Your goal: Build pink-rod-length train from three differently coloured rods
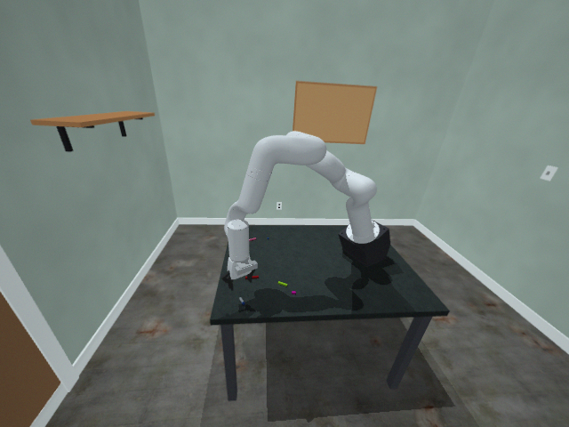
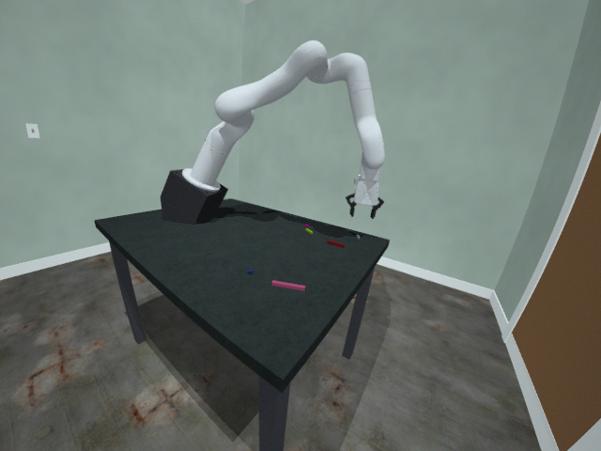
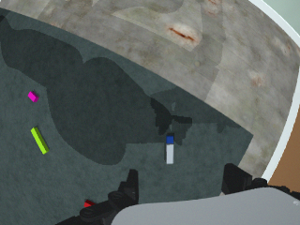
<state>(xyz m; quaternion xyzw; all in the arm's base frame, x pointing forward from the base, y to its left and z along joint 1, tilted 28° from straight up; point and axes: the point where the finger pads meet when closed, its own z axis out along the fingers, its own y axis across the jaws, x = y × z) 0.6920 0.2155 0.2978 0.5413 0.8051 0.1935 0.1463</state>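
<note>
Right now my hand is 22 cm past the lime rod, 8 cm to the left of it and 11 cm above it. From my hand the other things lie so: red rod (6 cm behind, 15 cm to the right, 11 cm below); then grey rod (11 cm below); then short magenta rod (26 cm behind, 1 cm to the right, 11 cm below).
</note>
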